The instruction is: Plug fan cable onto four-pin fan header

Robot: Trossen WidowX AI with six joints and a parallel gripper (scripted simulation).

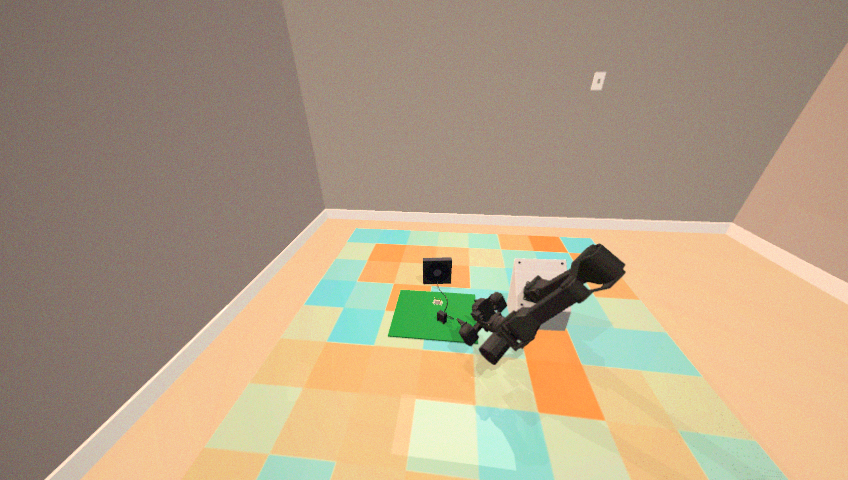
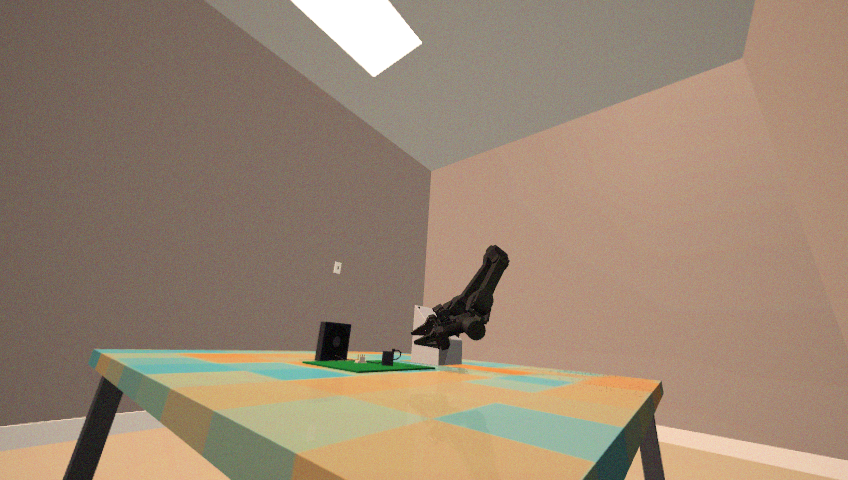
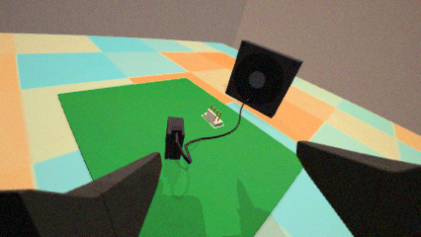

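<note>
Now: gripper tip 8 cm short of the black plug, 1 cm to the left of it and 6 cm above it. Also, from my gripper tip: green board 12 cm ahead, 4 cm to the right, 10 cm below; black fan 14 cm ahead, 22 cm to the right, 3 cm below.
</note>
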